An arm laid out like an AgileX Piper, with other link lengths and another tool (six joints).
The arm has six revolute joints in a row. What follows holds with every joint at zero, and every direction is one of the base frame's.
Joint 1 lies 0.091 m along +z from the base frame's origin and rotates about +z.
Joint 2 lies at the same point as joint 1 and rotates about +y.
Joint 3 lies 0.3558 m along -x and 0.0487 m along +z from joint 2 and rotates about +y.
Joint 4 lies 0.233 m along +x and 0.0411 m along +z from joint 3 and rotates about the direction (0.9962, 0, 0.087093).
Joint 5 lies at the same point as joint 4 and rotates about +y.
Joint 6 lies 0.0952 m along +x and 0.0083 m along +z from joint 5 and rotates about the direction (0.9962, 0, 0.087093).
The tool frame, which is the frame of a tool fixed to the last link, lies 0.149 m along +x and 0.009 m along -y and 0.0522 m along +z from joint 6; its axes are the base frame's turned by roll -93.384, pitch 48.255 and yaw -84.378 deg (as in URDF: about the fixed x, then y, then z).
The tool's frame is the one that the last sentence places.
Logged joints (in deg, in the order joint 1, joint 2, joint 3, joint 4, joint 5, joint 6), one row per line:
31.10 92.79 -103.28 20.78 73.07 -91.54
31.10 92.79 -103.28 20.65 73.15 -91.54
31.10 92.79 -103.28 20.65 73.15 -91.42
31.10 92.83 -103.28 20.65 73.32 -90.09
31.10 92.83 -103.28 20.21 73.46 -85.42
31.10 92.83 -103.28 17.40 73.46 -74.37
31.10 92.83 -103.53 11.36 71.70 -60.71
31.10 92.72 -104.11 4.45 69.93 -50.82
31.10 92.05 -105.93 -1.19 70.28 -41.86
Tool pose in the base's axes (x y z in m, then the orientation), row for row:
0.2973 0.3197 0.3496 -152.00 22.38 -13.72
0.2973 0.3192 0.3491 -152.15 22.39 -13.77
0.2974 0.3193 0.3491 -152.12 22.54 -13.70
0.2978 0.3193 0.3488 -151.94 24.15 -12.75
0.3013 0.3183 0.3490 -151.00 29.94 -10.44
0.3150 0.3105 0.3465 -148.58 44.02 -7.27
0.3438 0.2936 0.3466 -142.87 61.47 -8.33
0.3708 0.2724 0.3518 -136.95 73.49 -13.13
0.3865 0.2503 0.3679 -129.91 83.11 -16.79
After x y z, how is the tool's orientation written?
As a rotation vector, in degrees.
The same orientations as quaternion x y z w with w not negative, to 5 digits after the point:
-0.96064 0.14144 -0.08671 0.22282
-0.96092 0.14141 -0.08697 0.22152
-0.96079 0.14236 -0.08653 0.22163
-0.95972 0.15254 -0.08053 0.22176
-0.95413 0.18918 -0.06597 0.22246
-0.93529 0.27710 -0.04576 0.21530
-0.89682 0.38586 -0.05229 0.21000
-0.85880 0.46085 -0.08234 0.20812
-0.81778 0.52317 -0.10569 0.21532

